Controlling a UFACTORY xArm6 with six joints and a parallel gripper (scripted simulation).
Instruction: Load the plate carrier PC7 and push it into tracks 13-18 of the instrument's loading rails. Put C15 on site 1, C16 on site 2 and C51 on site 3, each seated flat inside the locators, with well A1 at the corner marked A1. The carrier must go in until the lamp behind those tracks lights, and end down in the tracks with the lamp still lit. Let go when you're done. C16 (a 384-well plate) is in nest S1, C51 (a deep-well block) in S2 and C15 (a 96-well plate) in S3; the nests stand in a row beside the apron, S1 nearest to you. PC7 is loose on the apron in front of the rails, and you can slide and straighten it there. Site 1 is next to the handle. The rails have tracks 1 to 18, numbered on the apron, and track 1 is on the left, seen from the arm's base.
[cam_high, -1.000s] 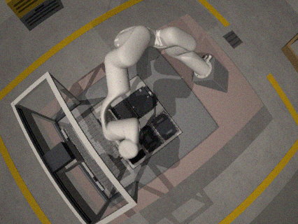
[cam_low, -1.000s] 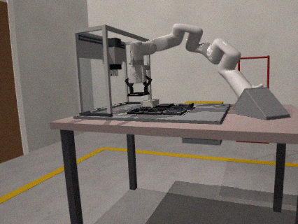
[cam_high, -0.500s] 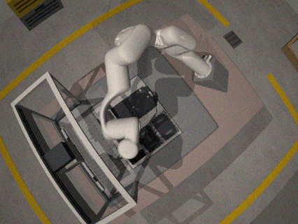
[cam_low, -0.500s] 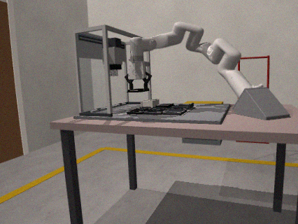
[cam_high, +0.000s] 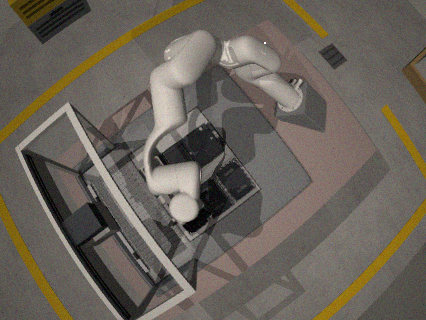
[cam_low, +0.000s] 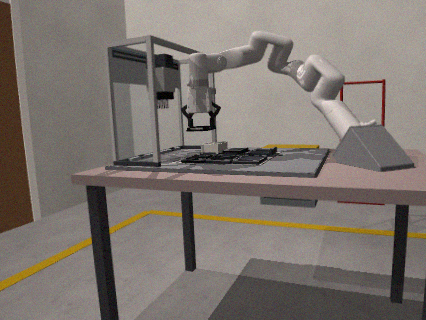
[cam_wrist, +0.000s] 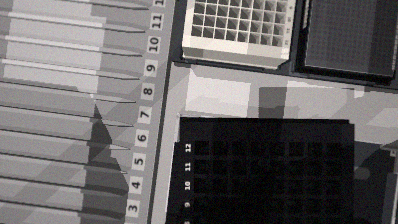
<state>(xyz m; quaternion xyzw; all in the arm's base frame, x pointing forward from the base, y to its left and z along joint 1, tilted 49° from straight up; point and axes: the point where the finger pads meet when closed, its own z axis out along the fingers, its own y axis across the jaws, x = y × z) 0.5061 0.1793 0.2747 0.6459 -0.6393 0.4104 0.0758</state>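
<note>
The plate carrier PC7 lies 13 cm behind my hand, 14 cm to the right of it and 13 cm below it. The rest, counted from my hand: black 96-well plate 1 cm below; pale well plate 3 cm behind, 17 cm to the right, 11 cm below; A1 mark 15 cm behind, 1 cm to the right, 13 cm below.
</note>
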